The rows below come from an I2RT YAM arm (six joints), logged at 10 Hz.
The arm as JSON. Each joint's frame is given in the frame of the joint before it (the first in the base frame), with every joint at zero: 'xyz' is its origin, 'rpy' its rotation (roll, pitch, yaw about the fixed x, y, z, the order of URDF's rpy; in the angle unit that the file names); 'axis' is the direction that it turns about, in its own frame. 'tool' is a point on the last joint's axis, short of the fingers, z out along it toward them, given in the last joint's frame.
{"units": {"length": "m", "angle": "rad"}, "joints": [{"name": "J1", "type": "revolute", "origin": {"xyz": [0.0, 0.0, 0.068], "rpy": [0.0, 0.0, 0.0]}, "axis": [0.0, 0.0, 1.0]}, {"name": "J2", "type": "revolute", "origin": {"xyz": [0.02, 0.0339, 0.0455], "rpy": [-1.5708, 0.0, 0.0]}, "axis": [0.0, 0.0, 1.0]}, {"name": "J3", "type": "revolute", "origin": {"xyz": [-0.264, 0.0, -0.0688], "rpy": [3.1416, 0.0, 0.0]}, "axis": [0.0, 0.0, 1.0]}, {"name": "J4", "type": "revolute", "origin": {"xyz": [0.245, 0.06, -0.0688], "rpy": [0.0, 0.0, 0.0]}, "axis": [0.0, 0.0, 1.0]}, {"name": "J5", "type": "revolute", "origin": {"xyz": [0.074, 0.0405, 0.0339], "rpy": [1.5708, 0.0, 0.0]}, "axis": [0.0, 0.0, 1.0]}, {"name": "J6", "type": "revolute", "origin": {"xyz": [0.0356, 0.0, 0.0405], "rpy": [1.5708, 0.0, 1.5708]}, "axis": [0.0, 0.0, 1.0]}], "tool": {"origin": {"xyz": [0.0, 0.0, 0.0], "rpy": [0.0, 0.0, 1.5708]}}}
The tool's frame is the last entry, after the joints.
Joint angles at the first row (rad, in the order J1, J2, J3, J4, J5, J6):
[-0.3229 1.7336 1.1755 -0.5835 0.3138 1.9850]
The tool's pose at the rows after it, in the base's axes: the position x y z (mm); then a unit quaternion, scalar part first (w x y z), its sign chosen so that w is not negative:
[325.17, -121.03, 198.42, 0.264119, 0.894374, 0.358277, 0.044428]
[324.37, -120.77, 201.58, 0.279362, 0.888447, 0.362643, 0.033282]
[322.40, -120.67, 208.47, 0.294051, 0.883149, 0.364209, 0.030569]
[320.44, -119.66, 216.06, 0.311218, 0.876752, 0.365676, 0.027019]
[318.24, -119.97, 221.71, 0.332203, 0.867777, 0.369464, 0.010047]
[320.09, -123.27, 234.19, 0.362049, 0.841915, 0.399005, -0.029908]
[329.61, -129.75, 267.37, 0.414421, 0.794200, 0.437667, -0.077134]
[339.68, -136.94, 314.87, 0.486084, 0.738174, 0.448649, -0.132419]
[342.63, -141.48, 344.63, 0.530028, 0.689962, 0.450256, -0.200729]
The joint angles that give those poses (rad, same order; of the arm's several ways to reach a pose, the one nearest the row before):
[-0.3222 1.7302 1.1755 -0.5846 0.3393 1.9823]
[-0.3187 1.7218 1.1755 -0.5842 0.3752 1.9629]
[-0.3180 1.7016 1.1755 -0.5835 0.3988 1.9465]
[-0.3142 1.6794 1.1755 -0.5819 0.4282 1.9297]
[-0.3122 1.6642 1.1759 -0.5831 0.4789 1.8999]
[-0.3126 1.6611 1.2140 -0.6033 0.5579 1.7916]
[-0.3130 1.6619 1.3205 -0.6178 0.6643 1.6043]
[-0.3130 1.6615 1.4555 -0.5854 0.8062 1.3895]
[-0.3141 1.6573 1.5185 -0.5091 0.9367 1.1782]

